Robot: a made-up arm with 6 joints. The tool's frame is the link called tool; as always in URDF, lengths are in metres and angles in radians. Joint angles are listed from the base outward. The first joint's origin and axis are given. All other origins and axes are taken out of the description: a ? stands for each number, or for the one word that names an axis. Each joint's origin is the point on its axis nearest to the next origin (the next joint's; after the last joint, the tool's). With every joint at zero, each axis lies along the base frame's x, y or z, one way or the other. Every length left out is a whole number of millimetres.
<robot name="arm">
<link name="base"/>
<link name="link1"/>
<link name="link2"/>
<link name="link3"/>
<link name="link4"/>
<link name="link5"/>
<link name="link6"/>
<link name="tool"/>
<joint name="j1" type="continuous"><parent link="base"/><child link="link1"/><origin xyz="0 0 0.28"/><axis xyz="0 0 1"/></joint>
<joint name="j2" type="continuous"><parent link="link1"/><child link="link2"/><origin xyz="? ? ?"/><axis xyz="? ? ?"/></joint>
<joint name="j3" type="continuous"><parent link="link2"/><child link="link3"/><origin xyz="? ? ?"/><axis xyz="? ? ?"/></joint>
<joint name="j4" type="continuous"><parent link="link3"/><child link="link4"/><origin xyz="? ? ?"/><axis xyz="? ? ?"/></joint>
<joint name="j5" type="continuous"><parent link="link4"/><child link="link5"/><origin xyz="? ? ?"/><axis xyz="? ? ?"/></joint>
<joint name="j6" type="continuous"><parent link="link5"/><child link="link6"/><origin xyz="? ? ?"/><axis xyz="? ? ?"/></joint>
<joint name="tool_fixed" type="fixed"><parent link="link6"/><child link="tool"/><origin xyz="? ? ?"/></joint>
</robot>
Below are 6 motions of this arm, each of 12 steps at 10 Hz.
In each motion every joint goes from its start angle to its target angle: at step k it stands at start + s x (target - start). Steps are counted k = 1, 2, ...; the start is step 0. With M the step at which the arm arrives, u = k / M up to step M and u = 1 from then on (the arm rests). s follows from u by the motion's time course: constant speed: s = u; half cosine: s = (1 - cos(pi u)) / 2; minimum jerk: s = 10 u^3 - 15 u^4 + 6 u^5.
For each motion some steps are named. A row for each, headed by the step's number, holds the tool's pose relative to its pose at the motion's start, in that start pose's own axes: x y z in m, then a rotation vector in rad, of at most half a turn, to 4 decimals.
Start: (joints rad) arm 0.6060 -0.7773 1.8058 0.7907 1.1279 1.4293
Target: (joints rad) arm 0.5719 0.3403 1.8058 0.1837 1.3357 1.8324
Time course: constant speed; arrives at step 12
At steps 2, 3, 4, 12:
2: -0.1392 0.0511 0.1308 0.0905 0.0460 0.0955
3: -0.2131 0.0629 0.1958 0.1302 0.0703 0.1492
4: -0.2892 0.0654 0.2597 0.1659 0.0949 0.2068
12: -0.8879 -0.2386 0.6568 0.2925 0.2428 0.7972

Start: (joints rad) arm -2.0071 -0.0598 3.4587 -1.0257 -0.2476 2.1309
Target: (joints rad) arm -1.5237 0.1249 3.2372 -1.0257 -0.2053 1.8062
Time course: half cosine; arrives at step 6
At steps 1, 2, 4, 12:
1: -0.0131 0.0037 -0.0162 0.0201 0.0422 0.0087
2: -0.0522 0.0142 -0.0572 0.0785 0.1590 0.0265
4: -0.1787 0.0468 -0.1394 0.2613 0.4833 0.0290
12: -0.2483 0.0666 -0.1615 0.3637 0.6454 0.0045

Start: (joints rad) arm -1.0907 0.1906 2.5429 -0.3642 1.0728 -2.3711
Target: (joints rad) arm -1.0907 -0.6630 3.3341 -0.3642 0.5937 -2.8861
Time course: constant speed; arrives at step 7
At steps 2, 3, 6, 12:
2: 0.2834 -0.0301 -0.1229 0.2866 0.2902 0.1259
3: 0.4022 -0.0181 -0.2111 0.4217 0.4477 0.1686
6: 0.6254 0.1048 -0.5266 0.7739 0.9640 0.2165
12: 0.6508 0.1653 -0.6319 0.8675 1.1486 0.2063

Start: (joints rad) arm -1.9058 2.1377 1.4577 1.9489 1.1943 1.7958
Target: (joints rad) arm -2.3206 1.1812 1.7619 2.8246 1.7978 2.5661
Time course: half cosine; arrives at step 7
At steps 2, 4, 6, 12:
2: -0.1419 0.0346 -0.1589 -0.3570 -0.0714 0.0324
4: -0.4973 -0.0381 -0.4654 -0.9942 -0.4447 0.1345
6: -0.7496 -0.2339 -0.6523 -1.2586 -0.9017 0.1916
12: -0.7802 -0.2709 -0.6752 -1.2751 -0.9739 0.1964

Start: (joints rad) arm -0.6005 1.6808 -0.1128 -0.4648 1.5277 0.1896
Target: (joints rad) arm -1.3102 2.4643 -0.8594 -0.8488 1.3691 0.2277
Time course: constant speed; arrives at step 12
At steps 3, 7, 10, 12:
3: -0.1473 -0.1047 -0.0950 -0.1178 0.4514 -0.1822
7: -0.3599 -0.1743 -0.1075 -0.2311 1.0731 -0.3622
10: -0.4827 -0.1865 -0.0497 -0.2913 1.5471 -0.4211
12: -0.5345 -0.1866 0.0063 -0.3235 1.8611 -0.4099

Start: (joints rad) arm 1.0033 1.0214 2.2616 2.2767 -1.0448 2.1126
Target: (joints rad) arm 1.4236 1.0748 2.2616 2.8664 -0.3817 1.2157
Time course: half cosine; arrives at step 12
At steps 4, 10, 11, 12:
4: -0.0585 -0.0016 -0.0455 0.2081 0.1273 -0.1619
10: -0.2085 0.0307 -0.1813 0.7170 0.2846 -0.7200
11: -0.2186 0.0352 -0.1917 0.7486 0.2841 -0.7652
12: -0.2220 0.0368 -0.1952 0.7591 0.2835 -0.7807

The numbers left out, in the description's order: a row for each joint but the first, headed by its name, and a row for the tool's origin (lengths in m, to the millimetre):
j2: xyz 0 0 0, axis 0 1 0
j3: xyz 0 0 0.591, axis 0 -1 0
j4: xyz 0.446 0 0, axis -1 0 0
j5: xyz 0 -0.103 0, axis 0 -1 0
j6: xyz 0 0 0, axis -1 0 0
tool: xyz 0 0 0

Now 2 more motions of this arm.
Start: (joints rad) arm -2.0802 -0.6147 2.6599 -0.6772 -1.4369 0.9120
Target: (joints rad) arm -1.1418 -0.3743 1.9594 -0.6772 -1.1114 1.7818
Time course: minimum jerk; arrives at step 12
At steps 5, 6, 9, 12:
5: -0.0441 -0.0504 -0.3056 0.1494 0.0359 -0.0922
6: -0.0572 -0.0286 -0.4385 0.2174 0.0441 -0.1211
9: -0.0477 0.1335 -0.7222 0.3896 0.0317 -0.1668
12: -0.0324 0.1936 -0.7742 0.4319 0.0187 -0.1734

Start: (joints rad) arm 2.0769 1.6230 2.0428 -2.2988 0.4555 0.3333
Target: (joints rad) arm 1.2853 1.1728 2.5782 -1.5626 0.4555 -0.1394
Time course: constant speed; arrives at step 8
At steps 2, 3, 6, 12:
2: 0.0454 0.2390 0.1165 -0.0078 -0.0978 0.3818
3: 0.0393 0.3587 0.1745 -0.0286 -0.1435 0.5747
6: -0.0876 0.6903 0.3158 -0.1627 -0.2553 1.1521
12: -0.2445 0.8649 0.3612 -0.3155 -0.2983 1.5264

